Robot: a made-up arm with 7 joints.
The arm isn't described. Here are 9 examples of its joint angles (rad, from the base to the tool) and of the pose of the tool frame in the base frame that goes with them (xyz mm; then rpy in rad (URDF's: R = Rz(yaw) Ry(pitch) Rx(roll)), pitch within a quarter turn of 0, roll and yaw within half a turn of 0).
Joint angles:
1: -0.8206 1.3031 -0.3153 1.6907 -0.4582 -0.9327 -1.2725
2: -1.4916 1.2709 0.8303 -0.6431 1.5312 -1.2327 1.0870
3: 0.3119 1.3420 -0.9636 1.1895 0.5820 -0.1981 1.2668
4: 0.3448 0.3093 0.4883 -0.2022 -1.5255 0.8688 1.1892
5: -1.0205 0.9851 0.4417 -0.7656 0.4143 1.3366 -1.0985
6: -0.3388 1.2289 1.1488 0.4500 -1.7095 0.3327 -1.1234
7: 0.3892 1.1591 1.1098 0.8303 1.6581 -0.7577 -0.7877
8: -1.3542 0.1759 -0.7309 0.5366 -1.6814 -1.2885 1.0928
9: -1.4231 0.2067 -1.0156 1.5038 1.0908 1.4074 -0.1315
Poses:
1: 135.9 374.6 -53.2 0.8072 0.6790 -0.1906
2: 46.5 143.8 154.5 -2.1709 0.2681 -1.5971
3: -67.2 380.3 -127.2 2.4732 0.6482 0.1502
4: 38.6 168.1 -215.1 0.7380 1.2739 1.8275
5: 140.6 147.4 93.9 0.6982 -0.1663 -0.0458
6: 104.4 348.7 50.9 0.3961 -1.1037 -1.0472
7: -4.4 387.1 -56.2 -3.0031 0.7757 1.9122
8: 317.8 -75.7 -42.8 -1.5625 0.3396 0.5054
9: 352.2 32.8 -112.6 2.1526 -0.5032 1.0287
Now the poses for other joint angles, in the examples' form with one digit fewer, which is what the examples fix.
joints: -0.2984 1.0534 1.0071 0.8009 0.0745 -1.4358 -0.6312
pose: 101 343 -47 1.621 -0.421 -0.414
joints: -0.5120 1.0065 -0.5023 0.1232 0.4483 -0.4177 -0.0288
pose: 225 148 -150 1.390 0.221 -0.727
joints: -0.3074 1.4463 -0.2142 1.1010 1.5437 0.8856 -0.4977
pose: 116 379 -30 2.827 -0.629 1.575
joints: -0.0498 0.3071 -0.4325 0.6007 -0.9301 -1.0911 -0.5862
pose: 84 86 -313 -0.275 -0.281 -0.281
